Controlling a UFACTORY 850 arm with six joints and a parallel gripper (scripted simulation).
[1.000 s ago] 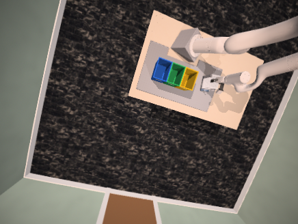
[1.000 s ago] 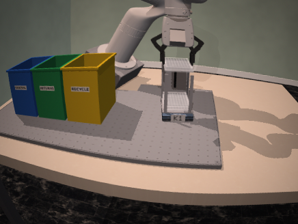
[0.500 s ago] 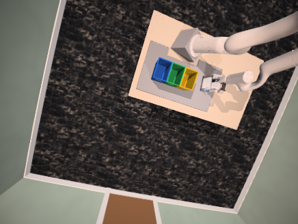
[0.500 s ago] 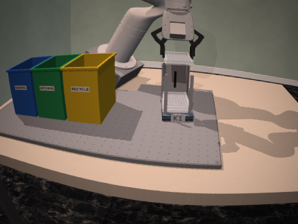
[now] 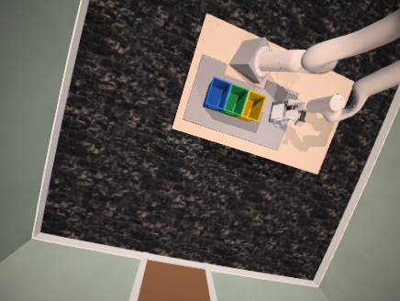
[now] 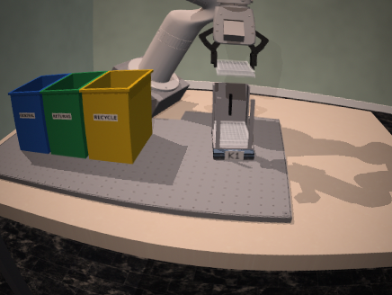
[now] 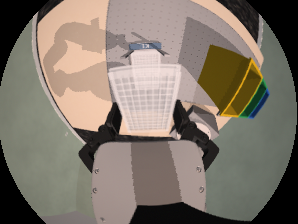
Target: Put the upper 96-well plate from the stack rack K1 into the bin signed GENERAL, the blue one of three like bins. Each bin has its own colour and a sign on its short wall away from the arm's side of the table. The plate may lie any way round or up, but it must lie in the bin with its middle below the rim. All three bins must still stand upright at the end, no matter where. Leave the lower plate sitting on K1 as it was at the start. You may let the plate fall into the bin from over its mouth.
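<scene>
The blue general bin lies 3 cm ahead of my hand, 53 cm to the right of it and 12 cm below it. The rest, counted from my hand: green returns bin 4 cm ahead, 40 cm to the right, 12 cm below; yellow recycle bin 5 cm ahead, 27 cm to the right, 12 cm below.
</scene>
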